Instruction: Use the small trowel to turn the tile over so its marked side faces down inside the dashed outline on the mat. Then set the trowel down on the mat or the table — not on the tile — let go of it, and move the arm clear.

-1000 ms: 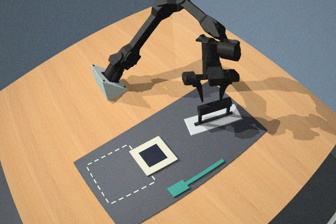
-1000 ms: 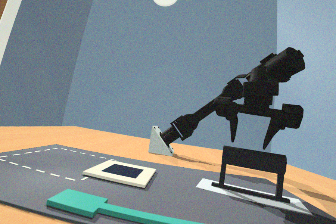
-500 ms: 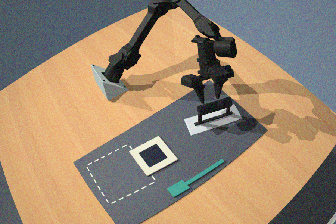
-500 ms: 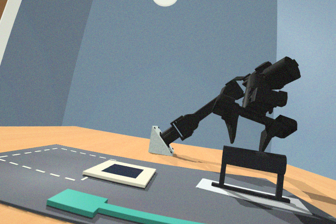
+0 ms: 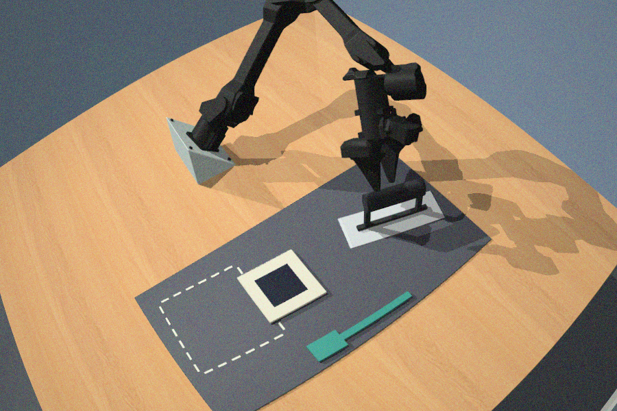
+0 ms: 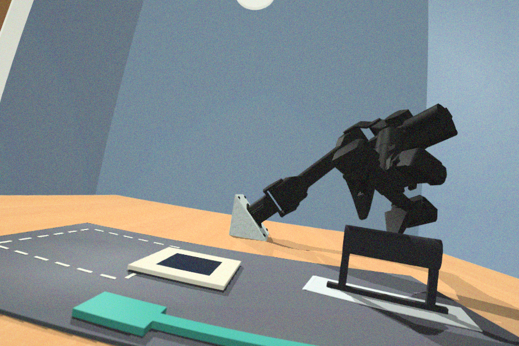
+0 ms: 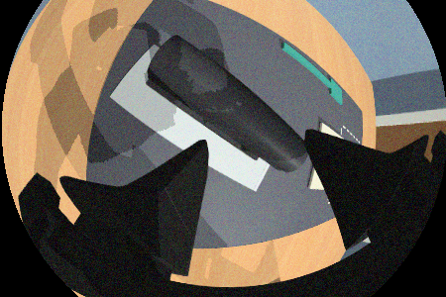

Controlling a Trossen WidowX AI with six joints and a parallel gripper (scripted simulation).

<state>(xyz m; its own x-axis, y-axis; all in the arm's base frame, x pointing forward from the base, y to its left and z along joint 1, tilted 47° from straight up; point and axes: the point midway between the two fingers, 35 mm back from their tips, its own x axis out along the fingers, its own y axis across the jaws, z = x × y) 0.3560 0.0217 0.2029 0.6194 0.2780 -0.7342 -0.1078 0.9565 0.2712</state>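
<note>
Now: the grey mat 19 cm to the right of my gripper tip, 11 cm below it and 1 cm ahead of it. From my gripper tip the other things lie so: teal flat paddle: 23 cm to the right, 14 cm ahead, 8 cm below; then cream tile: 25 cm to the right, 8 cm below, 2 cm behind.
</note>
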